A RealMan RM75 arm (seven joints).
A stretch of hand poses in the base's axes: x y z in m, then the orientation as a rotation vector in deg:
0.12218, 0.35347, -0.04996, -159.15, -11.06, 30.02
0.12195, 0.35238, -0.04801, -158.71, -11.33, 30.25
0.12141, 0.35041, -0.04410, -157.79, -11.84, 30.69
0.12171, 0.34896, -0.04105, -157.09, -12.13, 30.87
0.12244, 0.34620, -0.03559, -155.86, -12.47, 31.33
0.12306, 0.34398, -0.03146, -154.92, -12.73, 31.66
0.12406, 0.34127, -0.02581, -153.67, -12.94, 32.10
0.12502, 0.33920, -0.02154, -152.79, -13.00, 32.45
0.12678, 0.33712, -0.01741, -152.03, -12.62, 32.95
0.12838, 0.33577, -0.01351, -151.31, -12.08, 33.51
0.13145, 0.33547, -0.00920, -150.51, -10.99, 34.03
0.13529, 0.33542, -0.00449, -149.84, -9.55, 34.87
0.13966, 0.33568, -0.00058, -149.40, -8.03, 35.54
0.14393, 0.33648, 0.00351, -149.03, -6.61, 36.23
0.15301, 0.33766, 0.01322, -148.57, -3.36, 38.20
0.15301, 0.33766, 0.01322, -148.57, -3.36, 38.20
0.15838, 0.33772, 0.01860, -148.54, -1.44, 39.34
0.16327, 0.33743, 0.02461, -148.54, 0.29, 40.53
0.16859, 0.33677, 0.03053, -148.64, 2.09, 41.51
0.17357, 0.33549, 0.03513, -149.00, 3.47, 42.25
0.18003, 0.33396, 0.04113, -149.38, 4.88, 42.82
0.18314, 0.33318, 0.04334, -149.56, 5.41, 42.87
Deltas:
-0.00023, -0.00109, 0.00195, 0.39, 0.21, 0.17
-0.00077, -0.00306, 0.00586, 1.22, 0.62, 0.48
-0.00047, -0.00451, 0.00891, 1.88, 0.84, 0.62
0.00026, -0.00727, 0.01437, 2.98, 1.34, 0.79
0.00088, -0.00949, 0.01850, 3.83, 1.72, 0.92
0.00188, -0.01220, 0.02415, 4.95, 2.24, 1.00
0.00284, -0.01427, 0.02842, 5.72, 2.65, 1.00
0.00460, -0.01635, 0.03255, 6.31, 3.18, 0.72
0.00620, -0.01770, 0.03645, 6.84, 3.77, 0.35
0.00927, -0.01800, 0.04076, 7.41, 4.42, -0.44
0.01311, -0.01805, 0.04547, 7.74, 5.31, -1.41
0.01748, -0.01779, 0.04938, 7.87, 6.04, -2.45
0.02175, -0.01699, 0.05347, 7.92, 6.76, -3.40
0.03083, -0.01581, 0.06318, 7.51, 8.58, -5.46
0.03083, -0.01581, 0.06318, 7.51, 8.58, -5.46
0.03620, -0.01575, 0.06856, 7.01, 9.58, -6.65
0.04109, -0.01604, 0.07457, 6.46, 10.59, -7.68
0.04641, -0.01670, 0.08049, 5.84, 11.43, -8.77
0.05139, -0.01798, 0.08509, 5.09, 11.99, -9.57
0.05785, -0.01951, 0.09109, 4.36, 12.44, -10.40
0.06096, -0.02029, 0.09330, 4.09, 12.49, -10.73

